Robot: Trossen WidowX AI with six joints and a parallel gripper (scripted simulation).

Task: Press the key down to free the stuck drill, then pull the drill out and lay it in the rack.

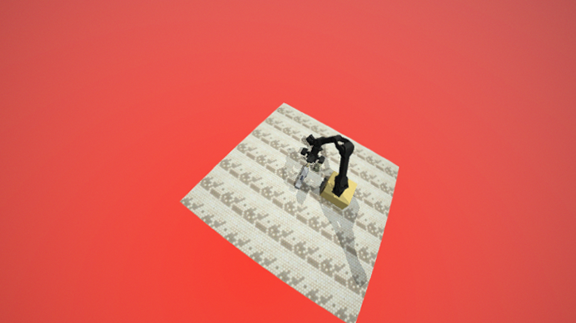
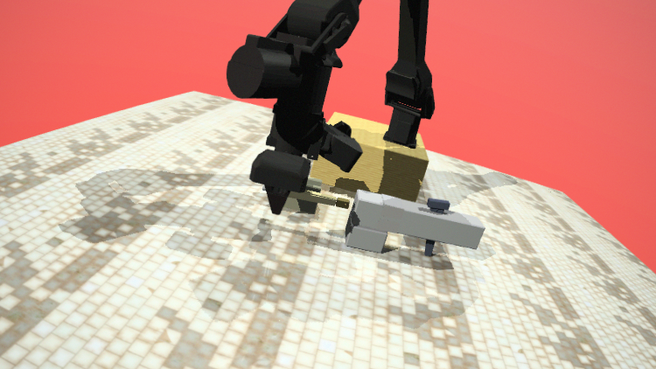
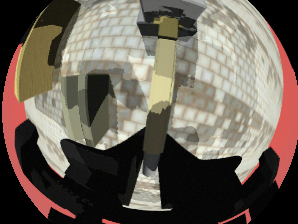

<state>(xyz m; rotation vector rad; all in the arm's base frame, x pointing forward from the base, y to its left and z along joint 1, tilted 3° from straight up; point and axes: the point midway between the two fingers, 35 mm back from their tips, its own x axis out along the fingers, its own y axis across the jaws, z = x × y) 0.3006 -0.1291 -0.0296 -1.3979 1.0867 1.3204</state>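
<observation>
Now: gripper tip 4 cm to the right of the drill, 3 cm below it and 1 cm past it. From my gripper tip the other things lie so: dark key (21 cm to the left, 4 cm behind, 4 cm above); grey housing (18 cm to the left, 4 cm behind, 3 cm above); rack (8 cm behind).
</observation>
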